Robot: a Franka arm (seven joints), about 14 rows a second.
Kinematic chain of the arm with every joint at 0, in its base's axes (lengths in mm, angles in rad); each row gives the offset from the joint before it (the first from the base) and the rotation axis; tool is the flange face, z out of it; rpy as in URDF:
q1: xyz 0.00 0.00 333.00 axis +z
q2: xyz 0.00 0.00 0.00 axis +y
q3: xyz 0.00 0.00 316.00 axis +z
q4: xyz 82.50 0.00 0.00 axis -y
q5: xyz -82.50 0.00 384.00 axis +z
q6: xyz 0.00 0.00 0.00 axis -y
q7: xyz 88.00 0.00 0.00 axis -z
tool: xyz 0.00 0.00 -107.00 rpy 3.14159 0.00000 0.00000
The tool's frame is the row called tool.
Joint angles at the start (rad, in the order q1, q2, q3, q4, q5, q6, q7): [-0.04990, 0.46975, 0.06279, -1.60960, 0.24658, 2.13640, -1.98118]
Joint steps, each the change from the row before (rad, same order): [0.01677, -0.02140, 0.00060, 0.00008, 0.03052, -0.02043, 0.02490]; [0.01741, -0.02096, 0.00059, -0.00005, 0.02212, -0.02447, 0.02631]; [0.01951, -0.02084, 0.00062, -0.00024, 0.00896, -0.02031, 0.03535]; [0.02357, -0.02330, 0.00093, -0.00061, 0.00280, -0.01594, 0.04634]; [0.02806, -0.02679, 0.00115, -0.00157, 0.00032, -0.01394, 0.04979]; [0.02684, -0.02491, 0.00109, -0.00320, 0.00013, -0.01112, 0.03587]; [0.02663, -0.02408, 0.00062, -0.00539, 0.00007, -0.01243, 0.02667]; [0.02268, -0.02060, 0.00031, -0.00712, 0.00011, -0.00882, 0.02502]
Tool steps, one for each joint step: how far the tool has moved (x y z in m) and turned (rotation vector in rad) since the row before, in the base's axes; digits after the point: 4 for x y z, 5 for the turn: [-0.0030, 0.0139, 0.0132, 0.03012, 0.00515, -0.01611]; [-0.0040, 0.0141, 0.0124, 0.02348, 0.01058, -0.01063]; [-0.0043, 0.0147, 0.0124, 0.01184, 0.00950, -0.01167]; [-0.0051, 0.0171, 0.0141, 0.00661, 0.00650, -0.01612]; [-0.0065, 0.0197, 0.0160, 0.00468, 0.00315, -0.01412]; [-0.0071, 0.0185, 0.0141, 0.00365, -0.00009, -0.00281]; [-0.0082, 0.0177, 0.0122, 0.00261, 0.00143, 0.00579]; [-0.0077, 0.0145, 0.0093, 0.00199, 0.00272, 0.00204]
